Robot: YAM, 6 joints.
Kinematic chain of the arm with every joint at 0, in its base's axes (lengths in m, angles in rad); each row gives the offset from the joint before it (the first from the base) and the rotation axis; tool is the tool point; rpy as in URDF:
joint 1: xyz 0 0 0.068 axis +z
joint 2: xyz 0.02 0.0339 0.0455 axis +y
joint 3: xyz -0.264 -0.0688 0 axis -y
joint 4: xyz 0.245 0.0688 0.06 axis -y
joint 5: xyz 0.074 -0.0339 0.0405 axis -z
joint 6: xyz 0.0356 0 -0.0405 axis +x
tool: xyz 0 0 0 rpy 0 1.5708 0
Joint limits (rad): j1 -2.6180..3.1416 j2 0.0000..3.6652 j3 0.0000..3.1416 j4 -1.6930..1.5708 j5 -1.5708..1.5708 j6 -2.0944..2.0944
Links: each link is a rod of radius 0.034 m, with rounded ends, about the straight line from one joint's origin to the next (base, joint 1, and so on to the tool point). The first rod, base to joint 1, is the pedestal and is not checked.
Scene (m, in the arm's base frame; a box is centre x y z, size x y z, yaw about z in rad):
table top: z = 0
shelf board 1: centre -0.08 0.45 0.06 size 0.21 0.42 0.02 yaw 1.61
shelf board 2: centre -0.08 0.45 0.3 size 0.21 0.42 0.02 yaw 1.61
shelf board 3: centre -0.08 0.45 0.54 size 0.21 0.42 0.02 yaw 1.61
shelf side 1: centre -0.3 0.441 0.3 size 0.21 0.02 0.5 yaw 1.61
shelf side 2: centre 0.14 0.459 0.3 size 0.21 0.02 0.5 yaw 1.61
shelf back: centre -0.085 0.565 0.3 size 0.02 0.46 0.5 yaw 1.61
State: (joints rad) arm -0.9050 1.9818 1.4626 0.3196 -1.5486 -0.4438
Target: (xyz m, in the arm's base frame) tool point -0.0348 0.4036 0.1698
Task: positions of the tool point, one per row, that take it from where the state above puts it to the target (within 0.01 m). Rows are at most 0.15 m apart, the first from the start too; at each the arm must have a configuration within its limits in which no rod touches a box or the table.
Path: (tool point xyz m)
1: 0.3359 -0.2249 0.2213
2: 0.3333 -0.1220 0.1756
3: 0.2946 -0.0308 0.1361
4: 0.2272 0.0361 0.1044
5: 0.2175 0.0946 0.1131
6: 0.1919 0.1499 0.1227
7: 0.1514 0.1977 0.1332
8: 0.0984 0.2336 0.1446
9: 0.0368 0.2543 0.1569
10: -0.0291 0.2578 0.1698
11: -0.0310 0.3327 0.1774
12: -0.0348 0.4036 0.1698

